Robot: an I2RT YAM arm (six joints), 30 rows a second.
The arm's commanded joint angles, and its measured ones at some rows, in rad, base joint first. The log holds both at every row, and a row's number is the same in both.
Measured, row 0:
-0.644, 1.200, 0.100, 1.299, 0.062, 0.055
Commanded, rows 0 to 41:
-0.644, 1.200, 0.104, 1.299, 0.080, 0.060
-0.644, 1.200, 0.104, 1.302, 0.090, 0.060
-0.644, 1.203, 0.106, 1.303, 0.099, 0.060
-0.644, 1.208, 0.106, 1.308, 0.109, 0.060
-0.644, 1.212, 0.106, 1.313, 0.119, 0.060
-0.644, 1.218, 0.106, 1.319, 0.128, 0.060
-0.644, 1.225, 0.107, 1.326, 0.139, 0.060
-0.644, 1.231, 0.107, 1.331, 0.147, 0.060
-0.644, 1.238, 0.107, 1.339, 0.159, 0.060
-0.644, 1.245, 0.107, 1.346, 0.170, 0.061
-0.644, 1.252, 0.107, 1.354, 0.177, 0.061
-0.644, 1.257, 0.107, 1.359, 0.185, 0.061
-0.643, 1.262, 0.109, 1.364, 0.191, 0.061
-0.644, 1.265, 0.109, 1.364, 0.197, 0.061
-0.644, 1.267, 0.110, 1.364, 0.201, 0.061
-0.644, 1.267, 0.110, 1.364, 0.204, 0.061
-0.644, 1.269, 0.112, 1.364, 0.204, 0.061
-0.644, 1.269, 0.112, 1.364, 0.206, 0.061
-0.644, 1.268, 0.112, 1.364, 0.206, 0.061
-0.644, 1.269, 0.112, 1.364, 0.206, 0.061
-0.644, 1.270, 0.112, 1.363, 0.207, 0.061
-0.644, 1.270, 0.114, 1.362, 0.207, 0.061
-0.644, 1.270, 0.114, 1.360, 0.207, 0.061
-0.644, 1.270, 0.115, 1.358, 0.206, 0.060
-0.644, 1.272, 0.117, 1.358, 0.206, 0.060
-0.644, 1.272, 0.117, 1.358, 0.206, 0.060
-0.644, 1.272, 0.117, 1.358, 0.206, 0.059
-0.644, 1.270, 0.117, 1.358, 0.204, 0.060
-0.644, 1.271, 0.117, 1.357, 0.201, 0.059
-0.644, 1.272, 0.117, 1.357, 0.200, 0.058
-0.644, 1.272, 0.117, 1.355, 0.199, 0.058
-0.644, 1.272, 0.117, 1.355, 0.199, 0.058
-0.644, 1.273, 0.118, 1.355, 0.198, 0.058
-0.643, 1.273, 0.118, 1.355, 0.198, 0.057
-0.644, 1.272, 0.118, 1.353, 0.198, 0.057
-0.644, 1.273, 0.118, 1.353, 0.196, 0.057
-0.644, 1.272, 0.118, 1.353, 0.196, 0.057
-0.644, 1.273, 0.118, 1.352, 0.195, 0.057
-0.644, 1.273, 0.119, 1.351, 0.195, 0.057
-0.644, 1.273, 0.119, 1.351, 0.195, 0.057
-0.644, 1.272, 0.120, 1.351, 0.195, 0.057
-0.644, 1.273, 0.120, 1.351, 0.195, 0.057
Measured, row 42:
-0.644, 1.271, 0.113, 1.336, 0.194, 0.057
